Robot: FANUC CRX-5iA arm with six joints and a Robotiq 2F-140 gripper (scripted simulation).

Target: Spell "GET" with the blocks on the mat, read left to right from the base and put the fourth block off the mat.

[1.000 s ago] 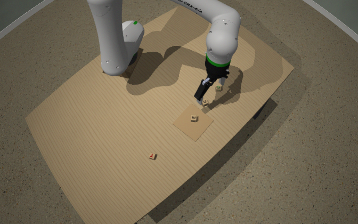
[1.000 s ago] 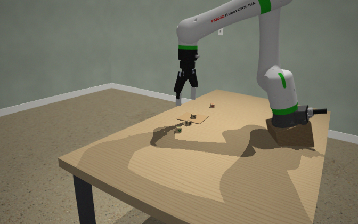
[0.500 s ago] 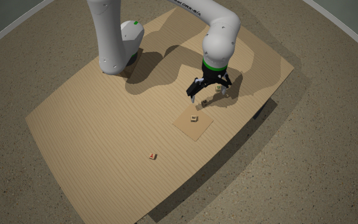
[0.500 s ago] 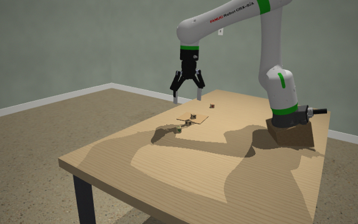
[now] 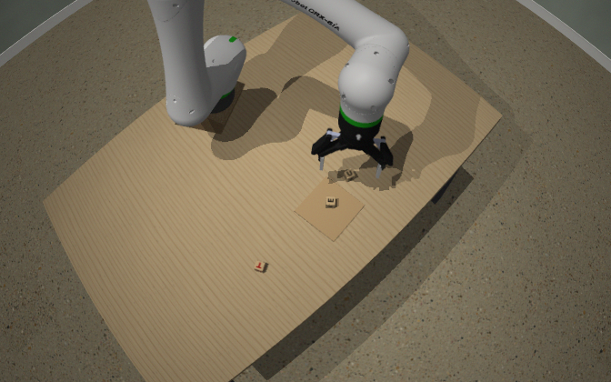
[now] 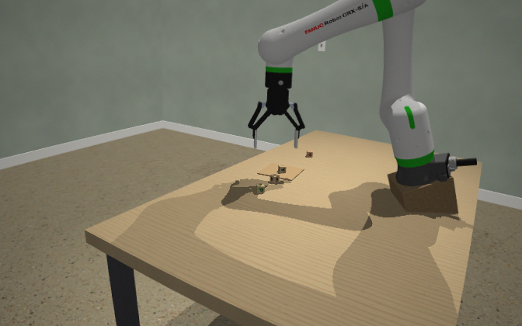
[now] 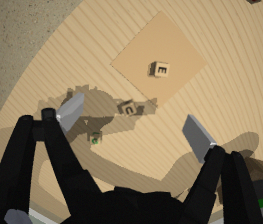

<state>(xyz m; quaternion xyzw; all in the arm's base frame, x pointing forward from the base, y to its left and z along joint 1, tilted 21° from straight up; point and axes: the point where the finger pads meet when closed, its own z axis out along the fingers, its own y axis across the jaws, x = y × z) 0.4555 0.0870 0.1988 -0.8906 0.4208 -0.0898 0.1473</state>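
Now: the mat 10 mm ahead of my hand, 70 mm to the right of it and 120 mm below it.
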